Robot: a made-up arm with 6 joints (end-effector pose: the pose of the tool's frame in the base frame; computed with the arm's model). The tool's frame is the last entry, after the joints.
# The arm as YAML. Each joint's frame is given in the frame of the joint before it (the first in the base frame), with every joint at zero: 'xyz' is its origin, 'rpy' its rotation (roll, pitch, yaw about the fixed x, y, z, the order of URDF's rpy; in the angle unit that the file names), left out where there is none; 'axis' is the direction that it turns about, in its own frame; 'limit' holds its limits. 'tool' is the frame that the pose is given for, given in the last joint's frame.
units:
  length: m
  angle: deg
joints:
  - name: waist
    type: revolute
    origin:
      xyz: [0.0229, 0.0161, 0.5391]
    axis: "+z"
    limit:
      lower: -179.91
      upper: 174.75
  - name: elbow
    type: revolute
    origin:
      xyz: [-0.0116, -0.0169, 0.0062]
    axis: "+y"
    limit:
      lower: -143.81
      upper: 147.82
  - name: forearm
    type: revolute
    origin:
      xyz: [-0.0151, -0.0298, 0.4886]
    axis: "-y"
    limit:
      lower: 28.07
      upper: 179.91
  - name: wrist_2
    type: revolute
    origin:
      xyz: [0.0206, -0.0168, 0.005]
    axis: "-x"
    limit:
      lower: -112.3
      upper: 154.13
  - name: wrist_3
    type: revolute
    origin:
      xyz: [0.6, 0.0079, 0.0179]
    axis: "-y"
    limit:
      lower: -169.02
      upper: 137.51
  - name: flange
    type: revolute
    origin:
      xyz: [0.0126, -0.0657, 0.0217]
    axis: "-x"
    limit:
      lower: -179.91
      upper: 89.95
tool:
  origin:
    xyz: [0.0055, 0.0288, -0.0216]
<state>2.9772 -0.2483 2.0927 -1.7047 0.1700 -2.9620</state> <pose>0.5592 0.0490 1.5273 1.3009 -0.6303 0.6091</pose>
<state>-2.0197 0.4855 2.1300 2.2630 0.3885 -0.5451</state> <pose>-0.0628 -0.1216 1.6136 2.2040 -0.8267 1.6550</pose>
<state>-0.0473 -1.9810 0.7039 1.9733 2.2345 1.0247</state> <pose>-1.0067 0.0629 0.5695 1.0886 0.4318 0.6795</pose>
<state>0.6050 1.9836 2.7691 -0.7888 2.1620 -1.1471</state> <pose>0.7771 0.4283 0.7678 -1.5737 2.2012 -0.7238</pose>
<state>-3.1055 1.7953 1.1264 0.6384 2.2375 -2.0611</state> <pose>-0.9120 0.0899 0.1276 -0.1482 -1.2248 -0.7977</pose>
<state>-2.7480 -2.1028 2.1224 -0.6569 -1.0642 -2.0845</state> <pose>0.6648 0.4168 -0.3143 -0.7538 0.1655 -0.1244</pose>
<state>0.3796 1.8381 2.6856 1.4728 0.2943 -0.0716</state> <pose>0.8362 0.2964 0.9316 -1.2085 -1.1669 -0.0994</pose>
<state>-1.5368 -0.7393 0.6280 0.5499 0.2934 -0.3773</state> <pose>-0.0512 0.2833 1.5269 -1.4109 -1.0840 -1.1571</pose>
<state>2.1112 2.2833 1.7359 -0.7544 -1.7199 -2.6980</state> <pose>-0.3509 0.8576 -0.1561 -0.2622 1.3656 -1.3322</pose>
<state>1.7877 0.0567 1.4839 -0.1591 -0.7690 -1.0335</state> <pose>0.0995 0.0986 1.6899 1.3146 0.6125 1.9967</pose>
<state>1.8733 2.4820 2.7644 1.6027 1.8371 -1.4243</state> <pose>-0.1889 0.8273 0.3624 -0.0187 0.5647 -2.5201</pose>
